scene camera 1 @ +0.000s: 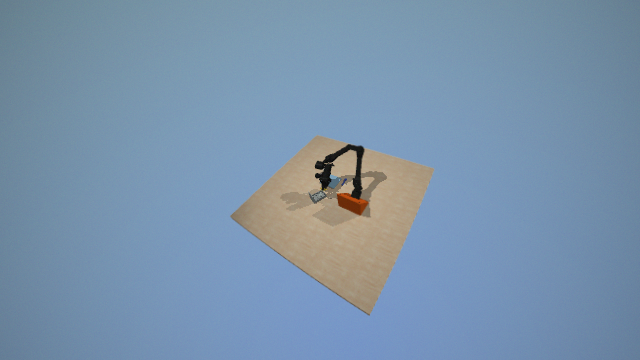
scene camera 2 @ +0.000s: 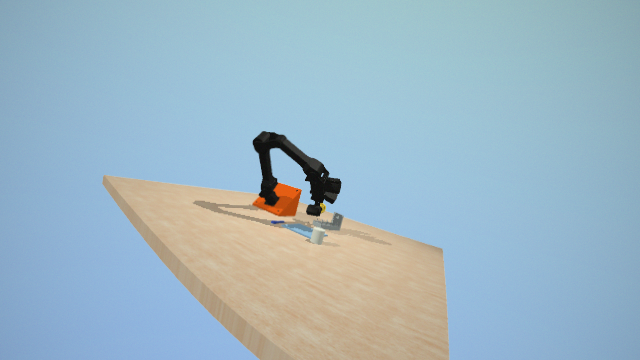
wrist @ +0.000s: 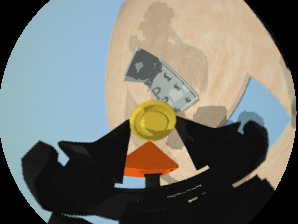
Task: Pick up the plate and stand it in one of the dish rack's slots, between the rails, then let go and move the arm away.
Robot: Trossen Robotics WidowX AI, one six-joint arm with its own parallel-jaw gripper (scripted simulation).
The gripper holds a yellow plate. Also in view: a grey dish rack and a light blue mat.
